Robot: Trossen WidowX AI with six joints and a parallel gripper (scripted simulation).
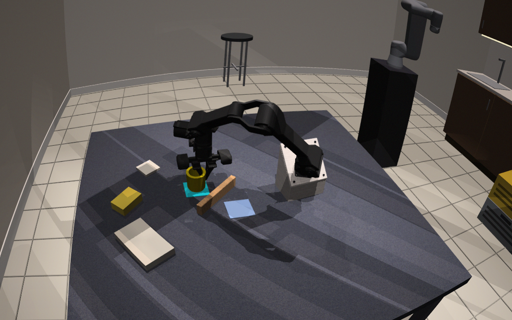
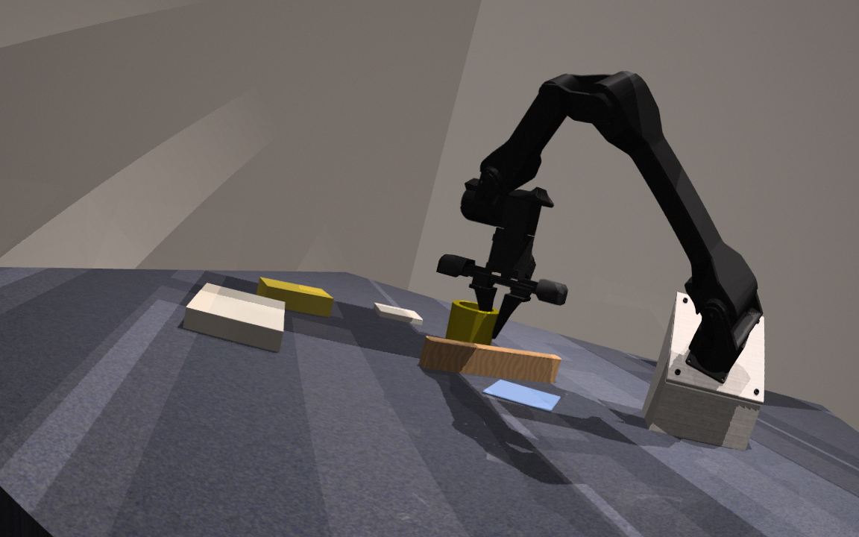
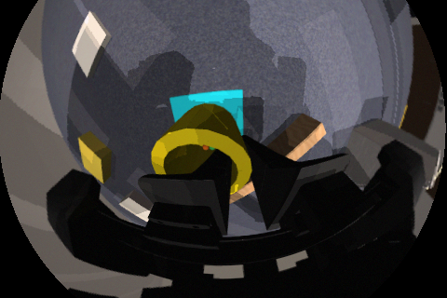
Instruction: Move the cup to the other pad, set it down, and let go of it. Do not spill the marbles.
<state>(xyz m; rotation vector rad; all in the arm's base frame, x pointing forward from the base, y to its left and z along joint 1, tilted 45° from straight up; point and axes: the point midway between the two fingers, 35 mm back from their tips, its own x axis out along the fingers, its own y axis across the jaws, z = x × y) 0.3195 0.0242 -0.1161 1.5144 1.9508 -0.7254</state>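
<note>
My gripper tip is now 2 cm short of the yellow cup. From my gripper tip the other things lie so: wooden bar 4 cm behind, 6 cm to the left, 3 cm below; then small pale tile 22 cm ahead, 14 cm to the right, 3 cm below; then light blue pad 11 cm behind, 12 cm to the left, 5 cm below.
</note>
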